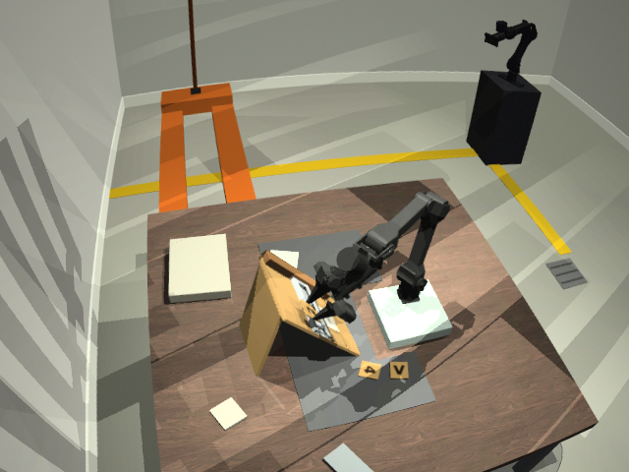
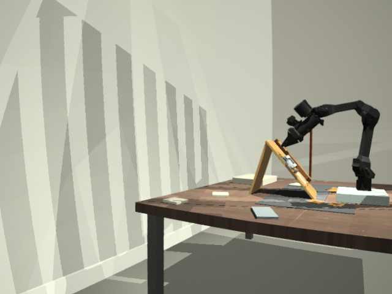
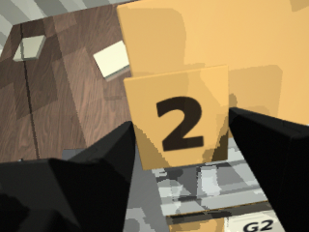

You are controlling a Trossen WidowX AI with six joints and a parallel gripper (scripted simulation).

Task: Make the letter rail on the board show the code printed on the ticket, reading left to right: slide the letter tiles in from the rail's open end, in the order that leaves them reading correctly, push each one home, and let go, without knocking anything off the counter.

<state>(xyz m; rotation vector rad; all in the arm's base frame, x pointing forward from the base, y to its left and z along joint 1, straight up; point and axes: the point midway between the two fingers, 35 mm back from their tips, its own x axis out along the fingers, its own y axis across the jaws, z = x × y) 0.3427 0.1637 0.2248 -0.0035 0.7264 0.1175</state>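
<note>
My gripper tip is now 15 cm above the white ticket, 8 cm to the left of it and 7 cm past it. Also, from my gripper tip: white card (42 cm to the right, 24 cm below); grey-blue pad (38 cm to the left, 24 cm below, 4 cm behind); grey mat (24 cm below, 17 cm behind, 14 cm to the right).
</note>
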